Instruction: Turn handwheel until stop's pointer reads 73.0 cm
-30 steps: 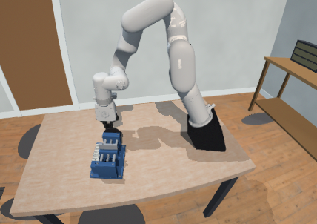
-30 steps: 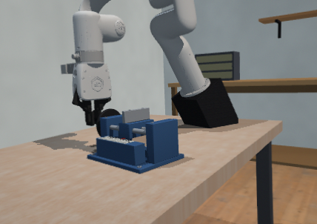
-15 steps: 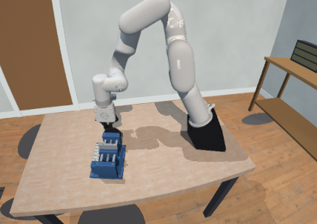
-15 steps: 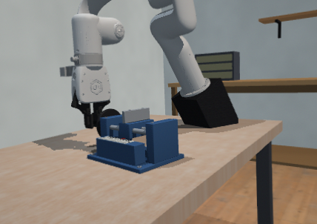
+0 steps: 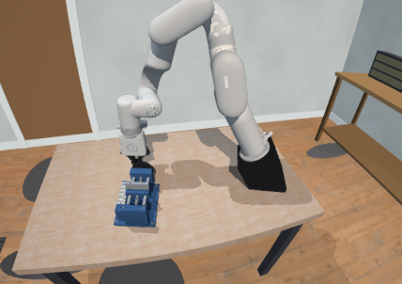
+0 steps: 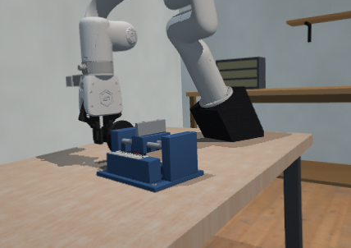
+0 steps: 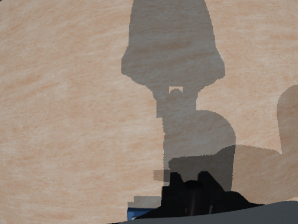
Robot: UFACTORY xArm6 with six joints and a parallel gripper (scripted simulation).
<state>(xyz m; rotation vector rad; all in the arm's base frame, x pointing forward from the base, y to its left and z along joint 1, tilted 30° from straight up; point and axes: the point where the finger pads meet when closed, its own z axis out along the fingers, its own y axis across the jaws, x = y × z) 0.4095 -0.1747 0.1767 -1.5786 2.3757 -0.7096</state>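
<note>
The black handwheel is 3 cm to the left of my hand. From my hand the other things lie so: grey stop block 15 cm to the left, 5 cm ahead, 1 cm above.
</note>
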